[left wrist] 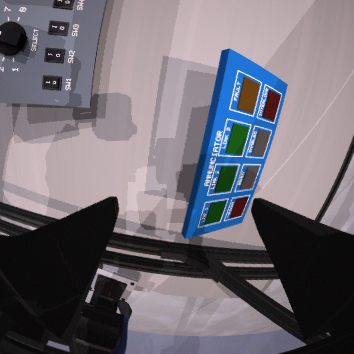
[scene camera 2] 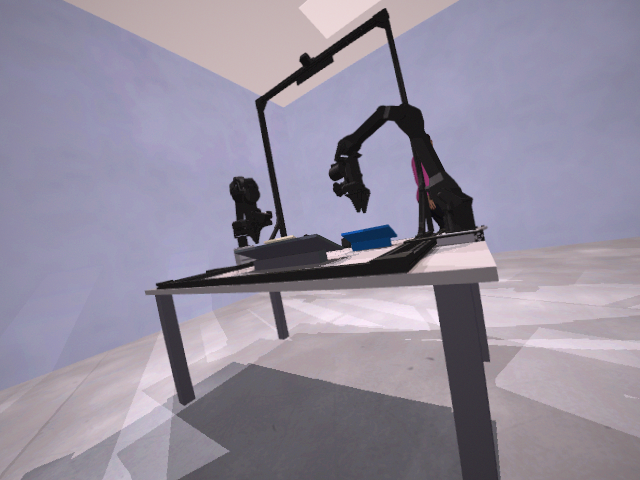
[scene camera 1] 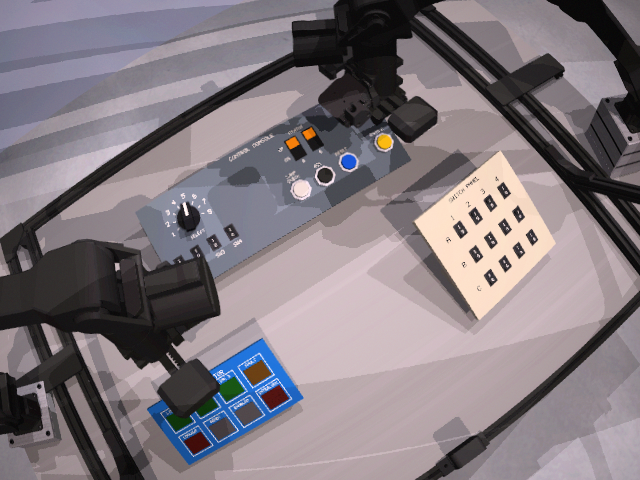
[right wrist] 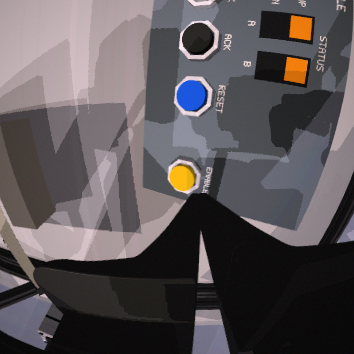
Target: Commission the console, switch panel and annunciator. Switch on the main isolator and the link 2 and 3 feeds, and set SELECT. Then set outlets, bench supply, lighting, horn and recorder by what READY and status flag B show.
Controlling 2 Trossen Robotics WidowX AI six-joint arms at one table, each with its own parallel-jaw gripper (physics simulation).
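Pixels of known places: left gripper, fingertip midpoint: (left wrist: pixel 185 204) (scene camera 2: pixel 361 212) (scene camera 1: pixel 173 359); right gripper, fingertip midpoint: (scene camera 2: pixel 257 243) (scene camera 1: pixel 377 123) (right wrist: pixel 197 199); left arm's base at its link origin: (left wrist: pixel 109 285) (scene camera 2: pixel 461 230) (scene camera 1: pixel 25 414); right arm's base at its link origin: (scene camera 2: pixel 243 247) (scene camera 1: pixel 635 116).
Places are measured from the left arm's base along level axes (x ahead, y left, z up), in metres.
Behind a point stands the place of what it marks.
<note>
My left gripper (left wrist: pixel 185 204) {x 0.329, y -0.015, z 0.115 m} (scene camera 2: pixel 360 210) {x 0.329, y -0.015, z 0.115 m} is open and empty above the blue annunciator (scene camera 1: pixel 233 398) {x 0.376, y -0.066, z 0.032 m} (left wrist: pixel 200 165) {x 0.339, y -0.029, z 0.051 m} (scene camera 2: pixel 369 236) {x 0.357, y -0.070, z 0.022 m}. Its LINK tiles are green, FAULT amber, READY (scene camera 1: pixel 220 428) {x 0.342, y -0.100, z 0.021 m} and ENABLED grey, INTERLOCK red. My right gripper (right wrist: pixel 197 199) {x 0.694, y 0.245, z 0.079 m} (scene camera 2: pixel 256 241) {x 0.694, y 0.245, z 0.079 m} is shut and empty, its tips beside the yellow ENABLE button (right wrist: pixel 182 177) {x 0.701, y 0.239, z 0.035 m} (scene camera 1: pixel 384 142) {x 0.702, y 0.236, z 0.035 m} in the right wrist view; contact cannot be told. On the grey console (scene camera 1: pixel 248 206) {x 0.476, y 0.204, z 0.033 m}, the SELECT knob (scene camera 1: pixel 188 217) {x 0.388, y 0.203, z 0.063 m} points at 5. Status flags A (right wrist: pixel 301 28) {x 0.568, y 0.274, z 0.054 m} and B (right wrist: pixel 296 70) {x 0.597, y 0.281, z 0.054 m} show orange at UP. The cream switch panel (scene camera 1: pixel 436 227) {x 0.707, y 0.056, z 0.079 m} stands at the right.
Blue RESET (scene camera 1: pixel 348 161) {x 0.638, y 0.222, z 0.035 m} (right wrist: pixel 191 95) {x 0.639, y 0.223, z 0.035 m}, black ACK (scene camera 1: pixel 324 175) {x 0.596, y 0.212, z 0.035 m} (right wrist: pixel 198 38) {x 0.599, y 0.214, z 0.036 m} and a white button (scene camera 1: pixel 300 189) {x 0.556, y 0.202, z 0.035 m} line the console. Switches SW1 (left wrist: pixel 52 82) {x 0.353, y 0.152, z 0.028 m} to SW4 sit near its end. The left arm partly covers console and annunciator in scene camera 1. Black frame rails (scene camera 1: pixel 155 142) {x 0.339, y 0.433, z -0.020 m} border the table.
</note>
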